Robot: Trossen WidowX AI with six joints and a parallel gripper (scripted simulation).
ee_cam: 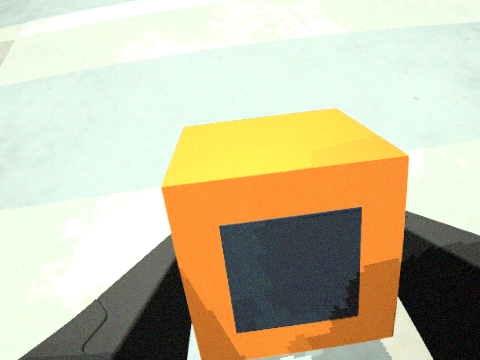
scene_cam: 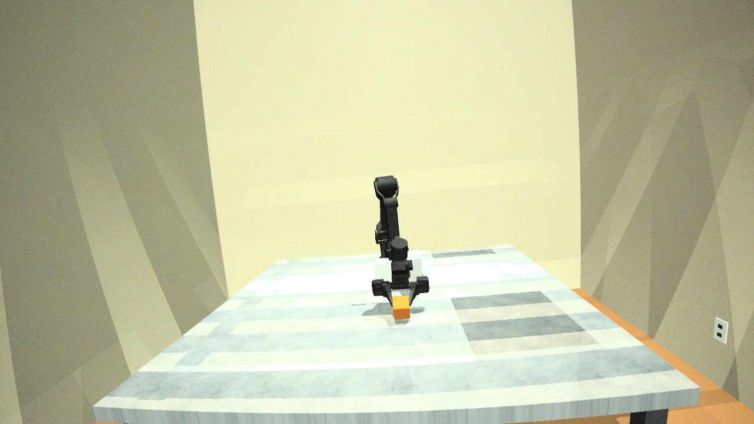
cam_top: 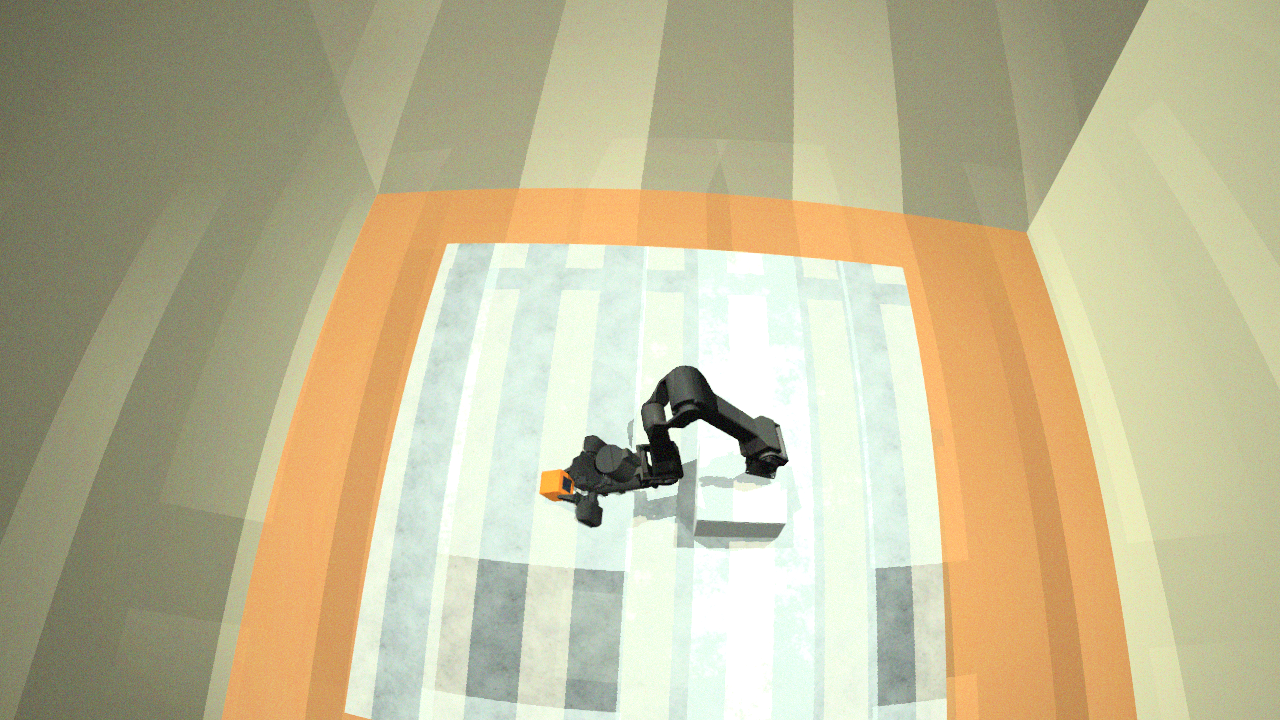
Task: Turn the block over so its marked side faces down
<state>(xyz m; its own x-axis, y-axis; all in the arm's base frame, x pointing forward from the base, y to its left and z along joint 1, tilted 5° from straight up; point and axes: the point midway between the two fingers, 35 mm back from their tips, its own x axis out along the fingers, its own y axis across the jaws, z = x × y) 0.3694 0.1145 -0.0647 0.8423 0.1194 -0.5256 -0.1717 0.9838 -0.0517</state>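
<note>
My gripper tip is 1 cm past the orange block.
</note>
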